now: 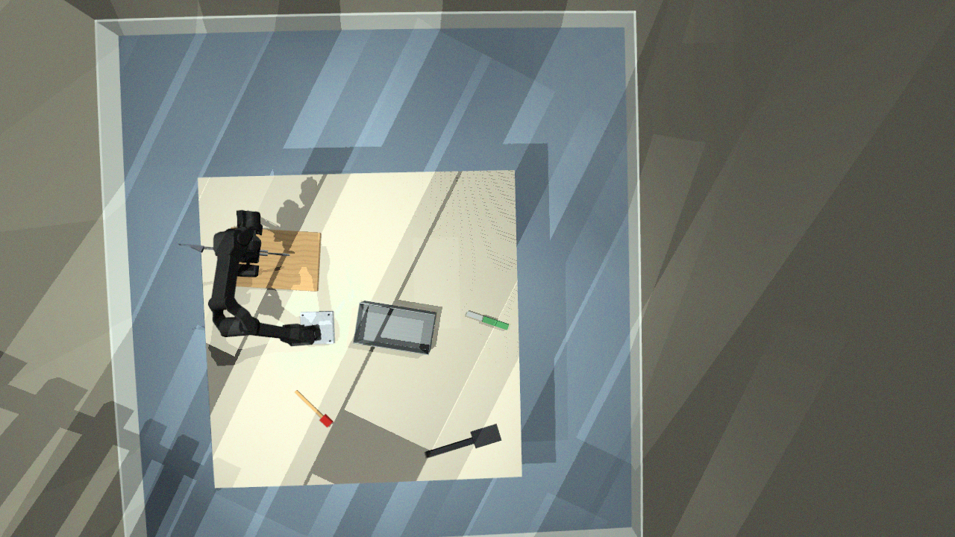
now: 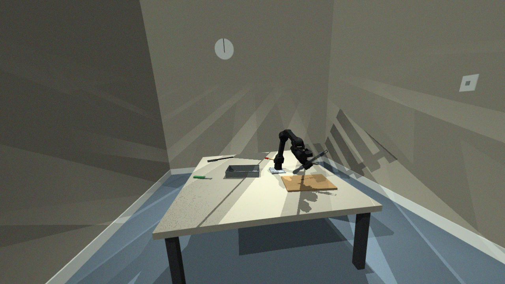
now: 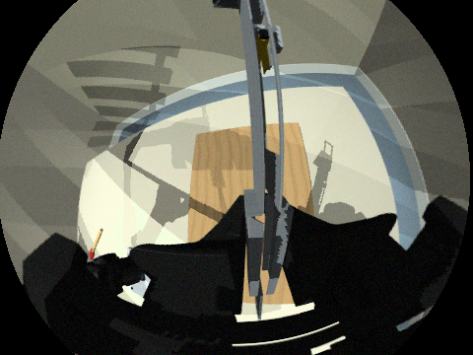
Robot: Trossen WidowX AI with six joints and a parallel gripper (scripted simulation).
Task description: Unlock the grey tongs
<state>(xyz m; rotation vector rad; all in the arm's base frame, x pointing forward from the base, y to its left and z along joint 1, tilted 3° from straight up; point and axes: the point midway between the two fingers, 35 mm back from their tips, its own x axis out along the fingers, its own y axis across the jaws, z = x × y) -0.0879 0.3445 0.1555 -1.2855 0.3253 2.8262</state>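
The wooden board lies 10 mm ahead of my gripper tip, 20 mm to the right of it and 130 mm below it. Also, from my gripper tip: grey roasting tin: 460 mm ahead, 360 mm to the right, 110 mm below; black spatula: 690 mm ahead, 890 mm to the right, 140 mm below; red-headed wooden tool: 90 mm ahead, 670 mm to the right, 130 mm below.
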